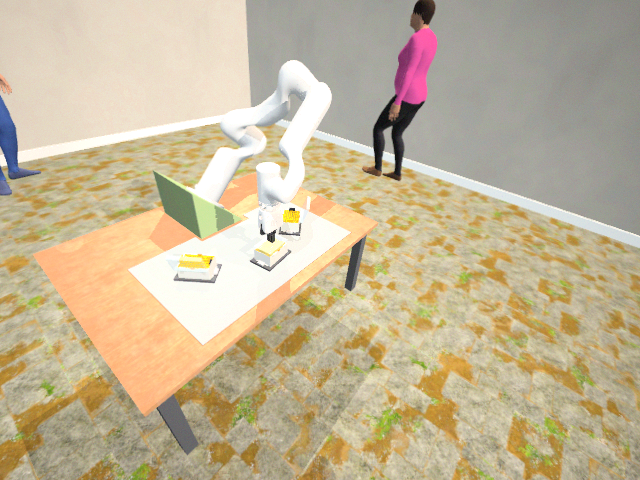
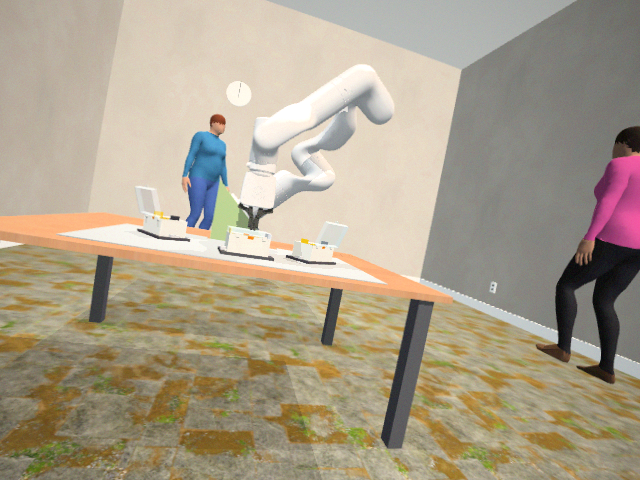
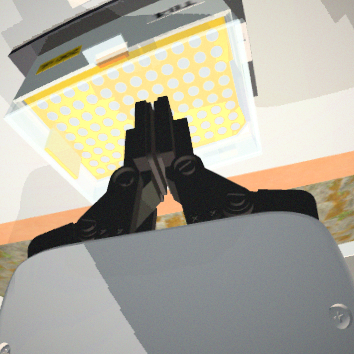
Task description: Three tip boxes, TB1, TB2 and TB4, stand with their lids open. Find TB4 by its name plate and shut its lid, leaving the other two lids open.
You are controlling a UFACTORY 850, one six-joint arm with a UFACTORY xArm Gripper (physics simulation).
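The middle tip box (image 1: 269, 254) (image 2: 248, 244) (image 3: 145, 31) has its clear lid down over the yellow tip rack; whether it is fully seated I cannot tell. Its name plate (image 3: 176, 10) is too skewed to read. My gripper (image 1: 270, 237) (image 2: 253, 227) (image 3: 158, 120) is shut and empty, its fingertips at or just above the middle of that lid; contact is unclear. The left tip box (image 1: 196, 268) (image 2: 164, 227) and the right tip box (image 1: 291, 225) (image 2: 312, 252) stand with lids raised. Their name plates are not readable.
The boxes stand on a pale mat (image 1: 204, 322) on the wooden table (image 1: 93, 289). A green panel (image 1: 178, 204) (image 2: 224, 214) stands upright behind the mat, near the arm's base. Two people stand away from the table.
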